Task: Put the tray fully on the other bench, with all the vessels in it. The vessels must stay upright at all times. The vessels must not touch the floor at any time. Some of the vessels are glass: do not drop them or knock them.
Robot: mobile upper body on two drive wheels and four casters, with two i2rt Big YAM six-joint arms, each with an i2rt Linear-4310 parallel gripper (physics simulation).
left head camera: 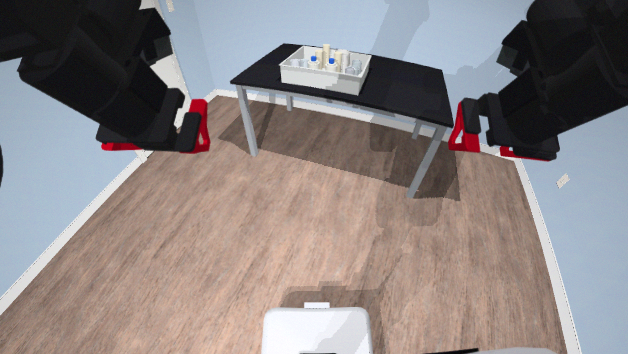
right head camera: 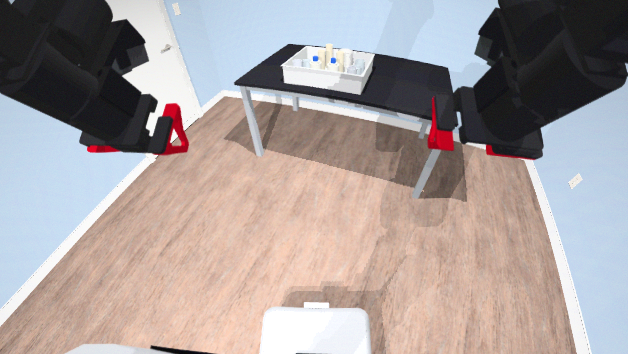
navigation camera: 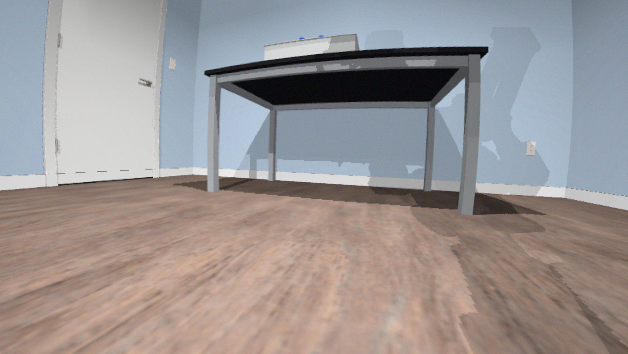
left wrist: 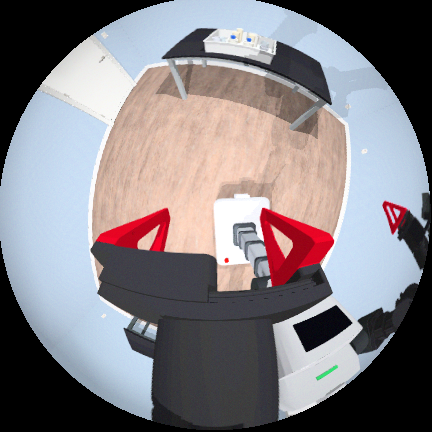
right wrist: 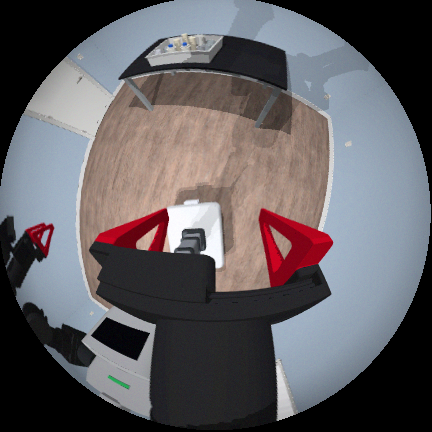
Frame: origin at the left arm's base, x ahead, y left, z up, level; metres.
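Where they show: left gripper, fingertip midpoint: point(left head camera: 179, 145) point(right head camera: 162, 147) point(left wrist: 214, 212) point(right wrist: 48, 224); right gripper, fingertip midpoint: point(left head camera: 475, 148) point(right head camera: 458, 147) point(left wrist: 386, 203) point(right wrist: 213, 213).
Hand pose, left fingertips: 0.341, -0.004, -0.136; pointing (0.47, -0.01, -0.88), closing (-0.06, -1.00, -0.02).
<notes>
Each offset is from my left fingertips to the top centre of the thing, as dx, dy, dz. Level surfaces: height alone.
A white tray @[+1.363, -0.307, -0.382] point(left head camera: 320, 84) point(right head camera: 322, 80) point(left wrist: 230, 49) point(right wrist: 180, 59) point(navigation camera: 295, 51) stands on the left part of a black-topped bench point(left head camera: 405, 87) point(right head camera: 410, 85) point(left wrist: 300, 70) point(right wrist: 255, 60) point(navigation camera: 468, 140) with light grey legs. Several vessels stand upright in it: blue-capped bottles @[+1.219, -0.319, -0.331] point(left head camera: 331, 66) point(right head camera: 333, 66), tall cream cylinders @[+1.519, -0.301, -0.331] point(left head camera: 326, 52) point(right head camera: 329, 52) and clear glassware point(left head camera: 357, 66) point(right head camera: 359, 66). Their lower parts are hidden by the tray wall. My left gripper point(left head camera: 161, 139) point(right head camera: 137, 142) point(left wrist: 214, 212) and right gripper point(left head camera: 495, 142) point(right head camera: 477, 142) point(right wrist: 215, 211) are open and empty, raised well short of the bench. The other bench cannot be clearly made out.
My white base point(left head camera: 316, 330) point(right head camera: 315, 330) shows at the bottom, with wood floor @[dz -1.274] point(left head camera: 250, 225) point(navigation camera: 300, 275) between it and the bench. A white door point(navigation camera: 107, 90) point(left wrist: 85, 80) is at the left. Blue walls stand behind and beside the bench. A dark structure point(left wrist: 140, 342) partly shows at the lower left of the left wrist view.
</notes>
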